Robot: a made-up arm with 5 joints.
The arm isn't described. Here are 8 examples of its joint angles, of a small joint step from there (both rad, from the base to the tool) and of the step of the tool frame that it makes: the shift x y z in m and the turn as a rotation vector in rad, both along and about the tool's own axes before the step.
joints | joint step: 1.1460 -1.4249 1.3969 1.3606 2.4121 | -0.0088 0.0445 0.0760 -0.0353 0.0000
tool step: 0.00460 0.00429 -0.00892 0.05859 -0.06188 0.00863
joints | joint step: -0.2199 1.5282 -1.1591 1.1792 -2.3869 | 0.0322 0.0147 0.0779 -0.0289 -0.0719
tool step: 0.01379 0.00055 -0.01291 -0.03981 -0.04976 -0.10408
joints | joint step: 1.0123 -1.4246 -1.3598 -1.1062 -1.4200 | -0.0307 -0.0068 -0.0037 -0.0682 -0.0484
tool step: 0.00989 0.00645 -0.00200 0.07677 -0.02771 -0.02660
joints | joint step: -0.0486 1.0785 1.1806 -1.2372 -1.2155 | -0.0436 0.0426 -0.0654 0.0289 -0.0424
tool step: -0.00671 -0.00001 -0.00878 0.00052 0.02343 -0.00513
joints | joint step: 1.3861 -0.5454 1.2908 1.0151 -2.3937 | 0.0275 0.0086 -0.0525 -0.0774 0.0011
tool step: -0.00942 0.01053 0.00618 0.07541 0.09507 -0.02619
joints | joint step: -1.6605 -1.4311 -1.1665 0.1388 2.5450 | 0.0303 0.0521 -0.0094 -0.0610 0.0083
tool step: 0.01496 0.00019 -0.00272 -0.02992 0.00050 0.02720
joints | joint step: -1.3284 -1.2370 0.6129 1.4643 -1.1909 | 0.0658 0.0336 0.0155 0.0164 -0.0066
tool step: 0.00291 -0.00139 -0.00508 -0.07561 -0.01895 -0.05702
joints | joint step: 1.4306 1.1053 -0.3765 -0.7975 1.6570 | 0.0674 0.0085 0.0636 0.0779 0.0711
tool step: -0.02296 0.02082 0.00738 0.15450 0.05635 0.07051
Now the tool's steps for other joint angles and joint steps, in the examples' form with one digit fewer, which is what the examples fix.
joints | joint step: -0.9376 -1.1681 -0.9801 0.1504 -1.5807 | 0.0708 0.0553 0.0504 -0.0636 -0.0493
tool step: -0.0119 -0.0263 -0.0052 -0.0443 0.0244 0.0158
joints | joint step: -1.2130 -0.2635 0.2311 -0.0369 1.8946 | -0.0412 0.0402 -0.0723 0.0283 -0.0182
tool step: 0.0082 -0.0065 -0.0057 -0.0145 -0.0387 -0.0211
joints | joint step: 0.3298 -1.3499 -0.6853 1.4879 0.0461 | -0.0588 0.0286 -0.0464 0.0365 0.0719
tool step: 0.0011 -0.0064 -0.0013 0.0511 0.0170 0.0418
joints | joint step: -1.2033 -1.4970 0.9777 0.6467 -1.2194 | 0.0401 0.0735 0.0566 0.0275 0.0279
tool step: -0.0017 -0.0150 -0.0115 -0.1620 0.0117 0.0196
